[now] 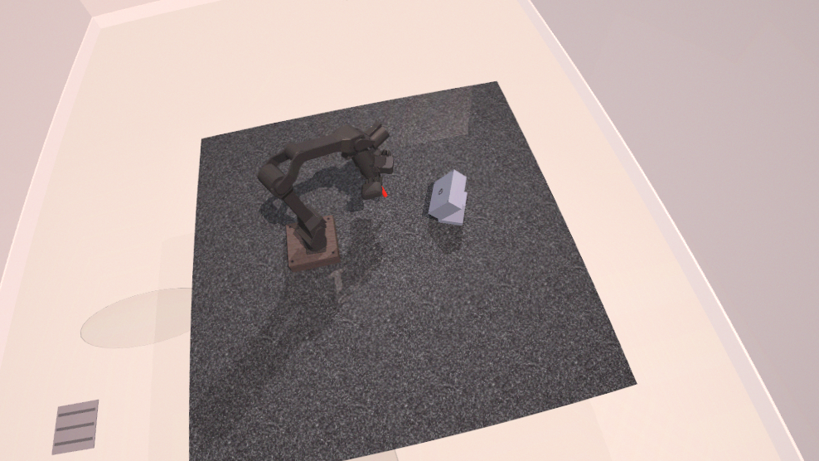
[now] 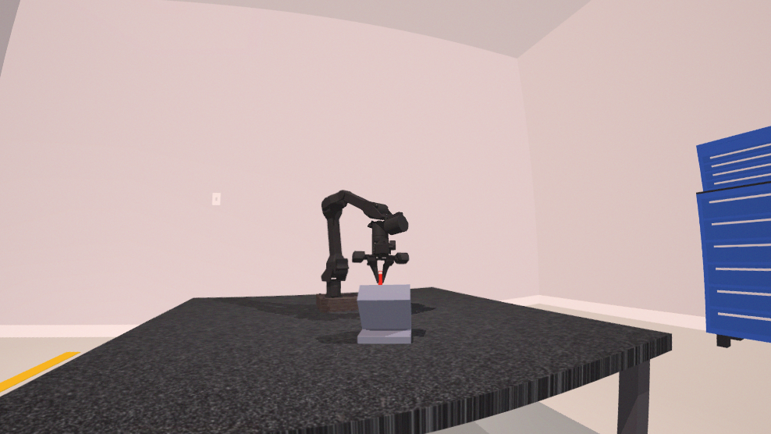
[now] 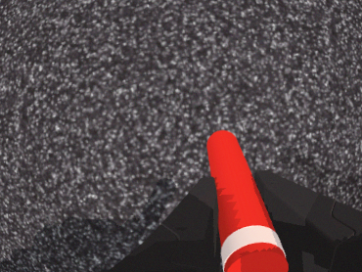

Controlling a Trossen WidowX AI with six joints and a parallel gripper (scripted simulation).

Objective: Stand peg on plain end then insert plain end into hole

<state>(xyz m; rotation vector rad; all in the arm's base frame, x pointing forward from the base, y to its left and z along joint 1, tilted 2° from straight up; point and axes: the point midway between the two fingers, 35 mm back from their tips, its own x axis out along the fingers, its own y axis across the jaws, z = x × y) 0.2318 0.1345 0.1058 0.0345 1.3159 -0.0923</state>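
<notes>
My gripper tip is now 220 mm short of the grey sloped panel, 40 mm to the left of it and 40 mm above it. The rest, counted from my gripper tip: red peg (20 mm above).
</notes>
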